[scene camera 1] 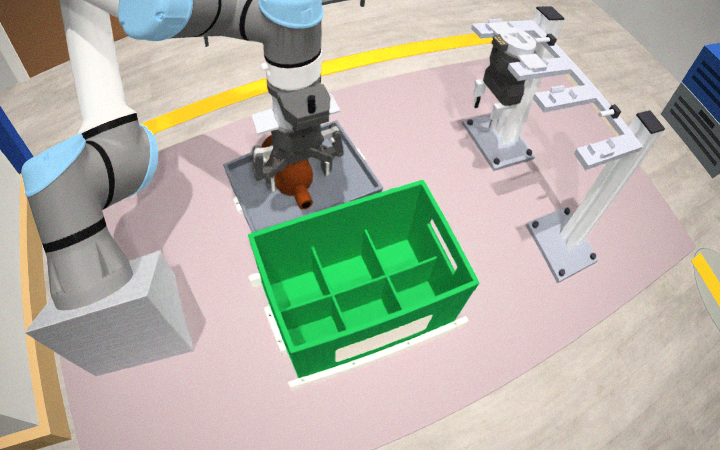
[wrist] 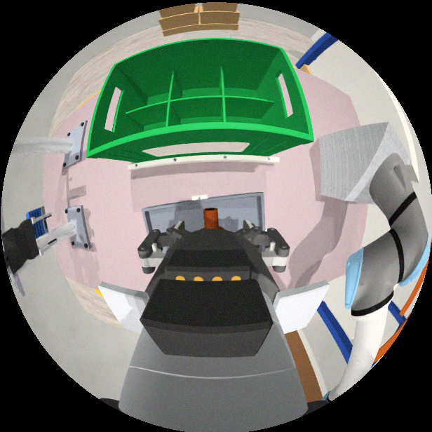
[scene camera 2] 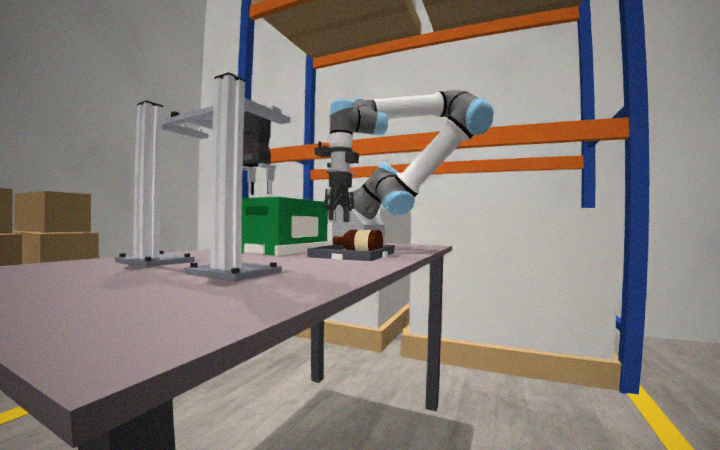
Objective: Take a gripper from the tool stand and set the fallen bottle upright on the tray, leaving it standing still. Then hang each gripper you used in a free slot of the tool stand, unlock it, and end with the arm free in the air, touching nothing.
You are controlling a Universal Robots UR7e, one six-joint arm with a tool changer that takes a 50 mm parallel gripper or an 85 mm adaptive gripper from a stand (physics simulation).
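Frame: origin at the arm's base, x back, y up, z left, level; millimetres.
Seen in the pictures: end effector, tool point: (scene camera 2: 340, 167); arm's base, origin of the base link: (scene camera 1: 93, 288) (scene camera 2: 360, 207).
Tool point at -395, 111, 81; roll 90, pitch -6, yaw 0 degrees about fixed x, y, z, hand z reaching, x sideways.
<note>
Pixels of each thing's top centre, then the offset from my tool point to it, as dx, dy, dz. "pt": a spot on its surface instead.
- brown bottle, middle of its top: (scene camera 1: 290, 160) (scene camera 2: 356, 229) -9, -200, +62
- grey tray, surface spot: (scene camera 1: 353, 177) pt -120, -274, +25
- green crate, middle of its top: (scene camera 1: 363, 259) (scene camera 2: 284, 200) -5, -104, -211
The brown bottle (scene camera 1: 293, 179) (scene camera 2: 363, 240) (wrist: 211, 219) lies on its side on the grey tray (scene camera 1: 353, 177) (scene camera 2: 323, 254) (wrist: 252, 212), its neck pointing toward the green crate. My gripper (scene camera 1: 300, 176) (scene camera 2: 338, 216) (wrist: 214, 227), the adaptive one, is on the arm and points down. Its fingers are spread and empty; in the scene camera 2 view they hang a little above the bottle. The gripper hides part of the bottle in the scene camera 1 and wrist views. The tool stand (scene camera 1: 610, 185) (scene camera 2: 227, 175) holds the other gripper (scene camera 1: 504, 79) (scene camera 2: 257, 140) at one end; two other slots hold no gripper.
The green crate (scene camera 1: 339, 321) (scene camera 2: 281, 212) (wrist: 200, 131) with empty compartments stands right beside the tray, between white strips. The arm's grey base block (scene camera 1: 111, 323) (wrist: 350, 160) stands at the table's other side. A blue and orange rack (scene camera 2: 634, 212) stands behind the arm.
</note>
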